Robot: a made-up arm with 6 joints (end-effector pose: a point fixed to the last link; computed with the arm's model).
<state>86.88 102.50 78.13 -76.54 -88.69 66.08</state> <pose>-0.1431 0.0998 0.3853 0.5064 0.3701 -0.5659 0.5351</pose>
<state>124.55 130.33 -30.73 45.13 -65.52 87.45</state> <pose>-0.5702 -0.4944 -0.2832 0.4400 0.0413 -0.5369 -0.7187</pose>
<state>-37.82 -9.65 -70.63 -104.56 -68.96 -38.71</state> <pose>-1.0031 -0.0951 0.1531 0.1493 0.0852 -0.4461 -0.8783</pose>
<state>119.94 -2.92 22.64 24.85 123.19 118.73</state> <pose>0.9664 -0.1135 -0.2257 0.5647 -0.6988 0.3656 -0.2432</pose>
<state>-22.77 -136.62 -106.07 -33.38 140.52 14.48</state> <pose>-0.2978 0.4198 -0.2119 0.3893 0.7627 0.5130 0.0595</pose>
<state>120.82 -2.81 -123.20 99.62 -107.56 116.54</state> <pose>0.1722 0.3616 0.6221 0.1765 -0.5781 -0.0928 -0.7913</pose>
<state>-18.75 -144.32 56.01 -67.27 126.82 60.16</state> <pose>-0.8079 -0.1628 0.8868 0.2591 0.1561 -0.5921 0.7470</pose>
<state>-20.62 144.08 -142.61 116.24 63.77 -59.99</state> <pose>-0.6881 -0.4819 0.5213 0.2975 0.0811 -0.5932 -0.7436</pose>
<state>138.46 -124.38 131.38 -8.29 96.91 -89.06</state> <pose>-0.0685 -0.0381 -0.5602 0.4549 0.0077 0.7805 0.4287</pose>
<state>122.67 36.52 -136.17 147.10 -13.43 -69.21</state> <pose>0.7767 0.4598 -0.2849 0.8739 0.4579 0.1253 0.1050</pose>
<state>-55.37 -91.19 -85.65 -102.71 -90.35 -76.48</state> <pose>-0.5974 -0.1349 0.9617 0.4622 -0.3177 -0.6488 -0.5143</pose>
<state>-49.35 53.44 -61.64 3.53 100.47 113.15</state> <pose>-0.7351 -0.2268 0.5229 0.4102 0.1297 0.1535 -0.8896</pose>
